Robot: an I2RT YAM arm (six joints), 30 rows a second.
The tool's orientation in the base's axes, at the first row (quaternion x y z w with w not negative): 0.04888 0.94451 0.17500 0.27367
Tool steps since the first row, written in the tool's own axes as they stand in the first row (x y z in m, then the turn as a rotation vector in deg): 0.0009 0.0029 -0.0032 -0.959 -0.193 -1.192; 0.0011 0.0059 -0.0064 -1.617 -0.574 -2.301; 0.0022 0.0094 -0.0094 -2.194 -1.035 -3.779; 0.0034 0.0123 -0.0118 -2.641 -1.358 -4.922; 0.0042 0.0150 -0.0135 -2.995 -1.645 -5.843
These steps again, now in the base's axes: -0.0025 0.0019 0.0031 0.175 -0.723 1.351; -0.0044 0.0038 0.0066 0.140 -1.539 2.419; -0.0069 0.0063 0.0097 -0.160 -2.528 3.708; -0.0092 0.0085 0.0120 -0.391 -3.261 4.718; -0.0108 0.0107 0.0139 -0.583 -3.875 5.519
